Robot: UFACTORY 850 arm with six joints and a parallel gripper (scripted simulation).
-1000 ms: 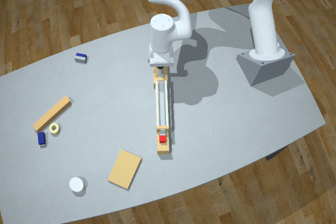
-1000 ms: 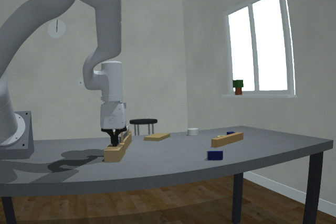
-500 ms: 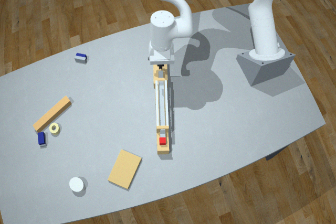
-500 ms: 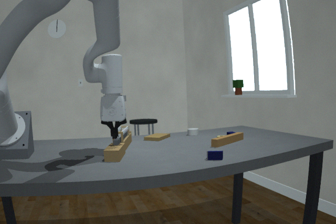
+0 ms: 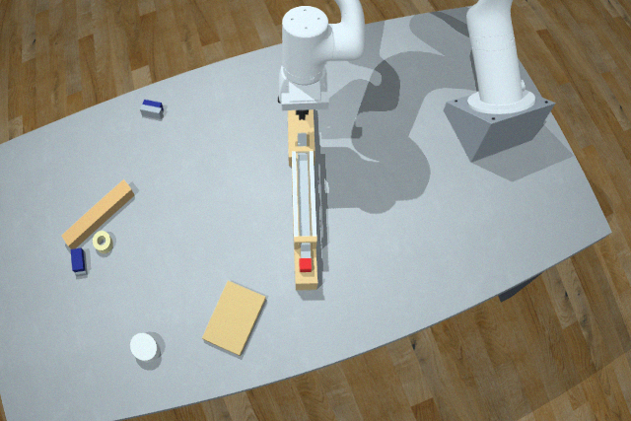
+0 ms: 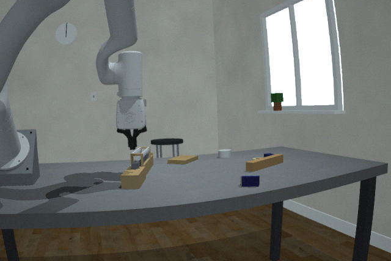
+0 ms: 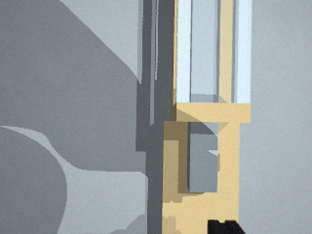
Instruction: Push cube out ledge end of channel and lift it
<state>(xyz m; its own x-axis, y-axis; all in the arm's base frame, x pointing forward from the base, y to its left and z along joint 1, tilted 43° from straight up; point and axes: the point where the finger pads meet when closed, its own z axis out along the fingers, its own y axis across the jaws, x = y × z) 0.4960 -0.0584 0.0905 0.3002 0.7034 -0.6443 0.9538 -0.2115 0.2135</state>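
Now: the red cube 10 cm ahead of my hand, 31 cm to the left of it and 8 cm below it. Round my hand: channel (5 cm ahead, 17 cm to the left, 8 cm below); then flat wooden board (28 cm ahead, 37 cm to the left, 13 cm below); then pale grey bar (3 cm ahead, 9 cm to the left, 8 cm below).
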